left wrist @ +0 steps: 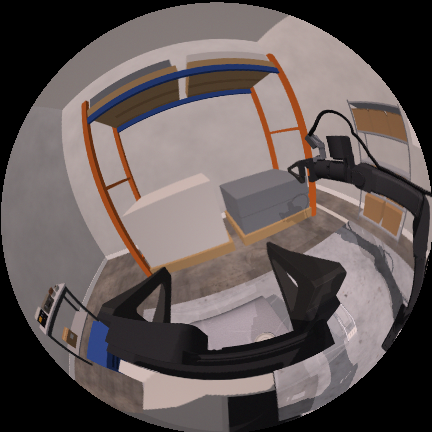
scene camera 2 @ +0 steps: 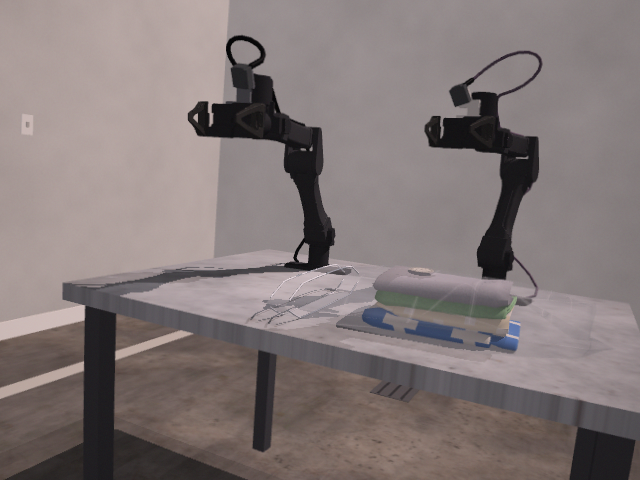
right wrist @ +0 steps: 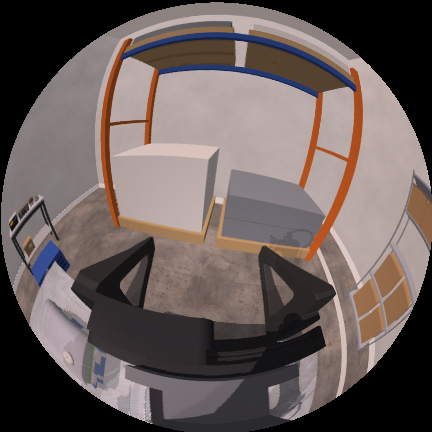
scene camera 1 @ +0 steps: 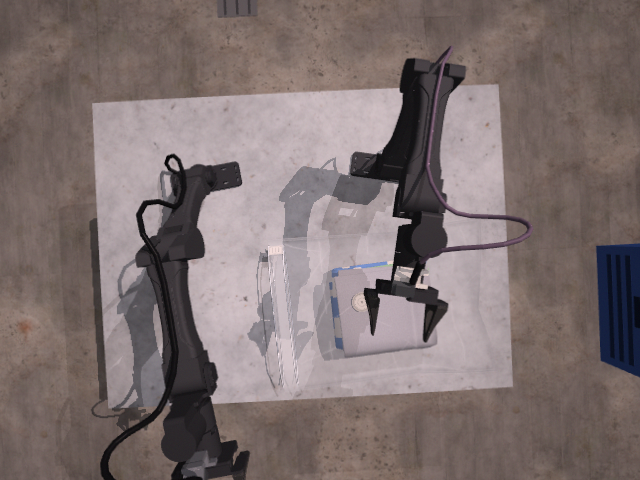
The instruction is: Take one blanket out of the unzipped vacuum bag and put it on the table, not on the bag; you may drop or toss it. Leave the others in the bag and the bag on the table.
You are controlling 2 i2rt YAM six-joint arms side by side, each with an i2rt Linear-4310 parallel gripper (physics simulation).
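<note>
A clear bag (scene camera 1: 281, 330) lies on the table (scene camera 1: 124, 129) (scene camera 2: 170, 310), its loose mouth beside a folded stack. On top is a grey blanket (scene camera 1: 359, 330) (scene camera 2: 439, 285) (left wrist: 225, 327) under a round pale valve (scene camera 1: 360, 301) (scene camera 2: 420, 271). Below it show a green blanket (scene camera 2: 439, 303), a cream one and a blue-and-white blanket (scene camera 2: 377, 316). My left gripper (scene camera 1: 399, 337) (scene camera 2: 458, 131) (left wrist: 214, 261) is open and empty, high above the stack. My right gripper (scene camera 2: 225, 119) (right wrist: 207, 247) is open and empty, high up, beyond the table's lower edge in scene camera 1 and partly cut off there.
A blue crate (scene camera 1: 619, 304) (left wrist: 98, 345) (right wrist: 50, 262) stands on the floor beside the table. An orange-post rack (left wrist: 92, 170) (right wrist: 106, 150) stands farther off, around a white box (left wrist: 175, 225) (right wrist: 160, 192) and a grey box (left wrist: 265, 200) (right wrist: 265, 210).
</note>
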